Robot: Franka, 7 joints.
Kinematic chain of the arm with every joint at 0, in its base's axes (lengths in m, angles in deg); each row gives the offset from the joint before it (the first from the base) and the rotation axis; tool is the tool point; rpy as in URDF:
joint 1: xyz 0 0 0.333 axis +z
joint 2: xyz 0 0 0 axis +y
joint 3: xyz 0 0 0.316 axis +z
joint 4: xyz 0.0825 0 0 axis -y
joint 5: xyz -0.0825 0 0.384 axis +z
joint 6: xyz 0 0 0 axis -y
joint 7: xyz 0.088 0 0 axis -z
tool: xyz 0 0 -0.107 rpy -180 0 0
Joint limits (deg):
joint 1: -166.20..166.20
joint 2: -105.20..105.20
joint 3: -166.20..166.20
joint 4: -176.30..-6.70
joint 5: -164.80..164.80
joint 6: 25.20..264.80
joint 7: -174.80..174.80
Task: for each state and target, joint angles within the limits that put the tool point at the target. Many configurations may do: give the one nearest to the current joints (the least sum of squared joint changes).
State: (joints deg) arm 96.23 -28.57 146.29 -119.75 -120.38 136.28 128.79
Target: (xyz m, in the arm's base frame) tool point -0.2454 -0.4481 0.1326
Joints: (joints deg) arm 96.33 -32.96 148.07 -128.32 -120.29 137.85 128.79
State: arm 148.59 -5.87 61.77 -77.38 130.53 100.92 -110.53
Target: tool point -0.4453 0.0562 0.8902
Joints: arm 128.14 -20.01 25.56 -95.14 129.42 97.62 -110.53
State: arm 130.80 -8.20 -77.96 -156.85 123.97 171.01 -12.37
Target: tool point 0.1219 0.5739 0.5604
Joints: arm 145.53 -4.42 -62.83 -108.74 120.70 156.62 -12.37
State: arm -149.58 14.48 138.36 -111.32 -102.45 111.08 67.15
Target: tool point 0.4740 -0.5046 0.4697
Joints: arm -106.07 56.93 88.14 -95.00 -106.20 114.21 67.15
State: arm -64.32 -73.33 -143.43 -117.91 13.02 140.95 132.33
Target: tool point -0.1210 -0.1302 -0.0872
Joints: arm -56.87 -87.80 -157.92 -143.10 12.51 135.52 132.33
